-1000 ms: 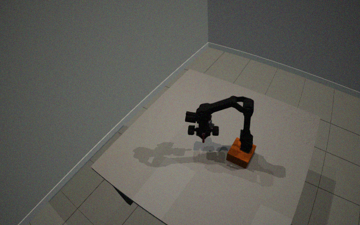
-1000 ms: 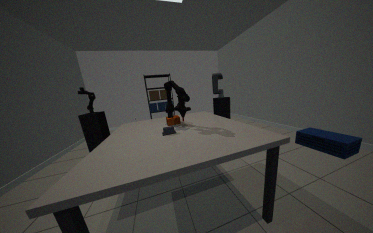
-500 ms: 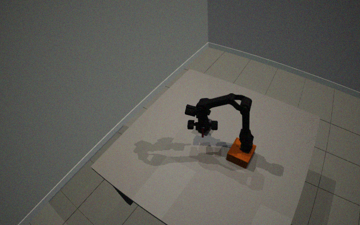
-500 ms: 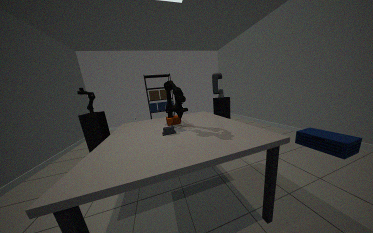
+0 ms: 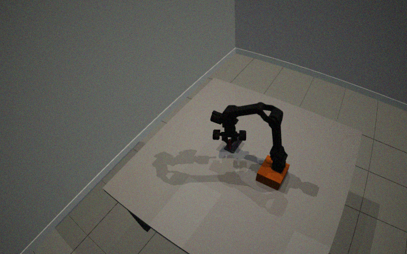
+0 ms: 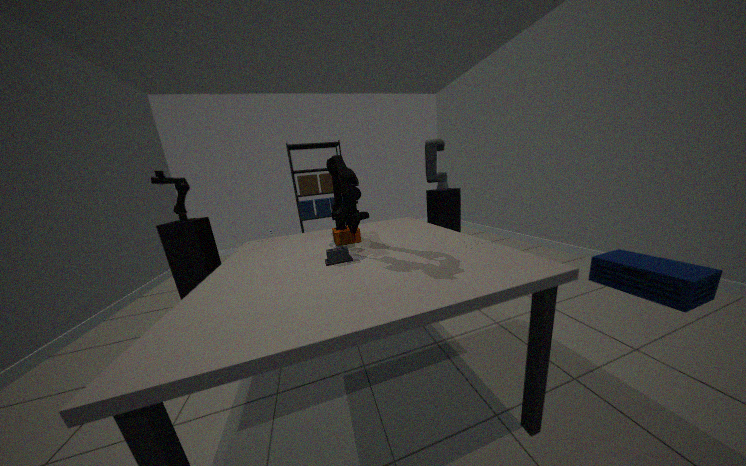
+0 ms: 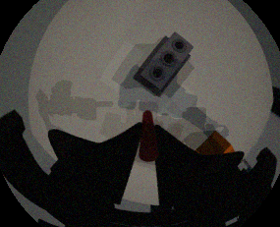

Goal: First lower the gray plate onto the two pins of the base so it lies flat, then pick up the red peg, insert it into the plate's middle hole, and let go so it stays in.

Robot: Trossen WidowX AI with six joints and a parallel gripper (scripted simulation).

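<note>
Right now the gray plate is 90 mm to the right of my gripper tip, 70 mm below it and 30 mm ahead of it. Also, from my gripper tip: dark base 100 mm below, 90 mm to the right, 30 mm ahead; red peg right at my gripper tip.
</note>
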